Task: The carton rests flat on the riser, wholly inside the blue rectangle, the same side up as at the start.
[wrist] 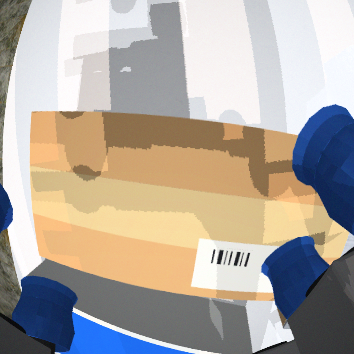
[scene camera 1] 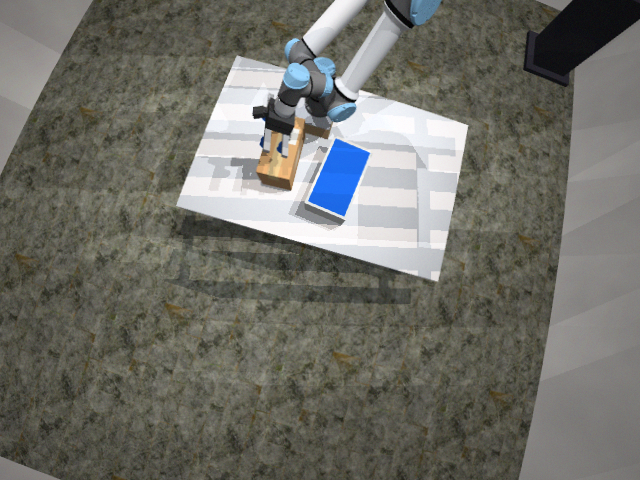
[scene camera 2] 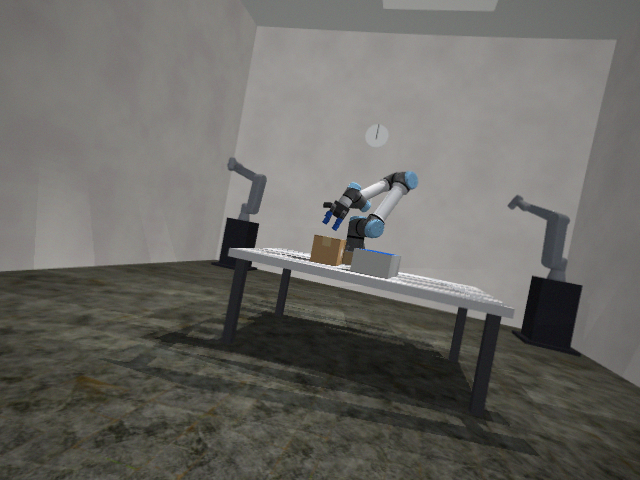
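Seen in the pictures: hand, tool point: (wrist: 158, 245) (scene camera 1: 273, 134) (scene camera 2: 330, 223); arm's base, link origin: (scene camera 1: 320, 104) (scene camera 2: 353, 250).
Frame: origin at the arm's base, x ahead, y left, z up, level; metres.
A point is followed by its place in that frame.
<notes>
The brown carton (scene camera 1: 276, 167) {x 0.410, y -0.085, z 0.062 m} (scene camera 2: 325, 252) {x 0.450, y -0.086, z -0.025 m} (wrist: 150, 165) {x 0.332, y -0.135, z 0.062 m} lies flat on the white table, beside the riser. A pale tape strip and a white barcode label show on its top. The grey riser (scene camera 1: 326, 213) {x 0.532, y 0.185, z 0.007 m} (scene camera 2: 369, 264) {x 0.530, y 0.172, z -0.036 m} (wrist: 150, 286) stands apart from it, with the blue rectangle (scene camera 1: 340, 175) {x 0.347, y 0.197, z 0.031 m} (scene camera 2: 381, 252) {x 0.337, y 0.206, z 0.032 m} (wrist: 115, 334) {x 0.362, y 0.116, z 0.032 m} on its top, edged in white. My gripper (scene camera 1: 272, 146) {x 0.307, y -0.120, z 0.145 m} (scene camera 2: 331, 222) {x 0.307, y -0.120, z 0.145 m} (wrist: 167, 231) {x 0.307, y -0.120, z 0.145 m} is open. Its blue suction cups hang above the carton, tilted, with a gap between them and its top in the second scene view. The carton's underside is hidden.
A smaller brown box (scene camera 1: 317, 130) {x 0.122, y 0.024, z -0.035 m} (scene camera 2: 348, 257) stands behind the carton near the arm's base. The table (scene camera 1: 392, 217) {x 0.428, y 0.516, z -0.089 m} (scene camera 2: 444, 294) {x 0.678, y 0.539, z -0.092 m} has its near edge in front of the carton and riser. Two grey arms on black pedestals (scene camera 2: 237, 238) (scene camera 2: 552, 312) stand beyond the table.
</notes>
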